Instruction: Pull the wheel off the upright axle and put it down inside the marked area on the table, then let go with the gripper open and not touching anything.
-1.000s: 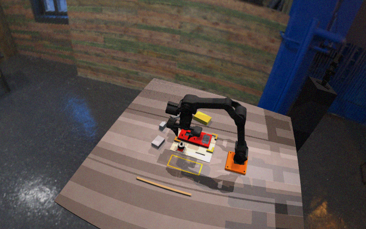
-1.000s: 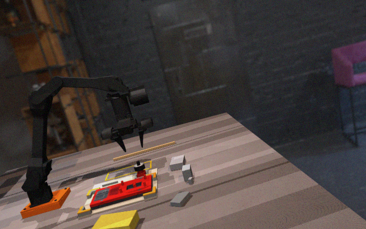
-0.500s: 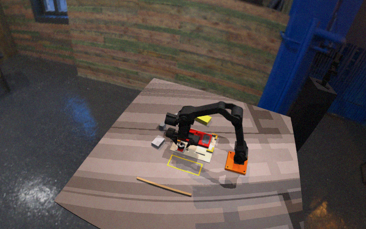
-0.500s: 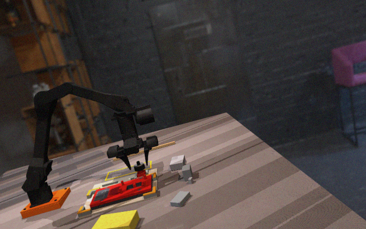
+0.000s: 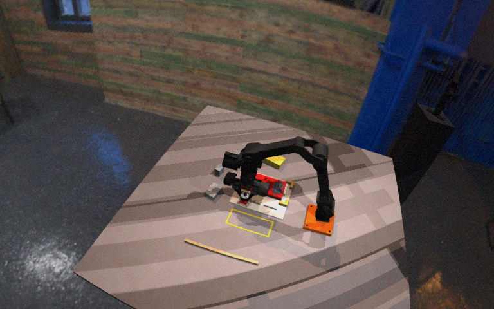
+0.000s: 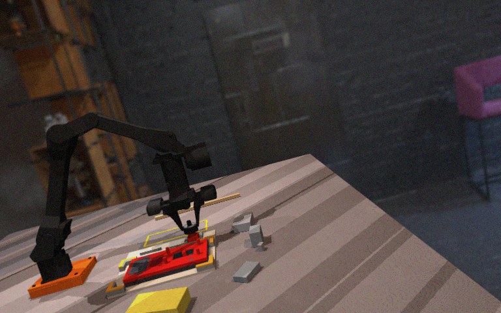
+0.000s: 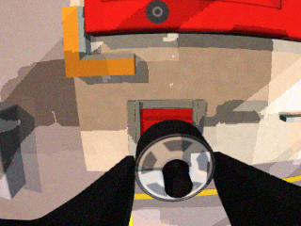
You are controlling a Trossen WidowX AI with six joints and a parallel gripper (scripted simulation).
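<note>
Right now the black wheel is right at my gripper tip. Round my gripper tip: wooden stick 28 cm to the left, 4 cm ahead, 3 cm below; then yellow block 31 cm to the right, 10 cm behind, 2 cm below.
</note>
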